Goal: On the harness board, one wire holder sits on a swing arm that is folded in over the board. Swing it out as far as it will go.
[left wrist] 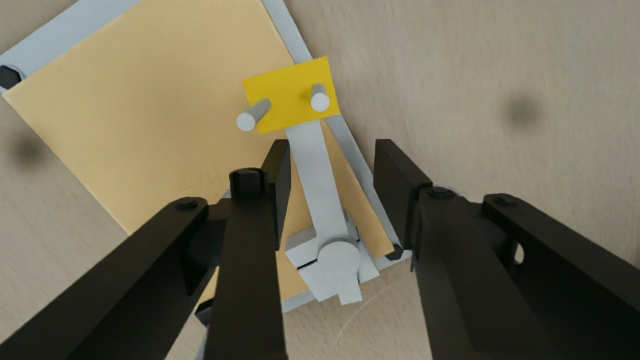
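In the left wrist view the harness board [165, 115] is a tan panel with a grey frame. The grey swing arm [316, 180] runs from a round pivot [339, 262] near the board's lower corner up to the wire holder [292, 95], a yellow plate with two light grey pegs. The yellow plate lies across the board's right edge, partly over the frame. My left gripper [332, 162] is open, with one finger on each side of the swing arm and nothing held. Its height above the arm is hard to tell. My right gripper does not show.
The grey frame strip [345, 142] runs along the board's right side. Dark bolts [9, 77] [395, 252] sit at the board's corners. The light wooden table top [475, 60] surrounds the board, with blurred dark spots on both sides.
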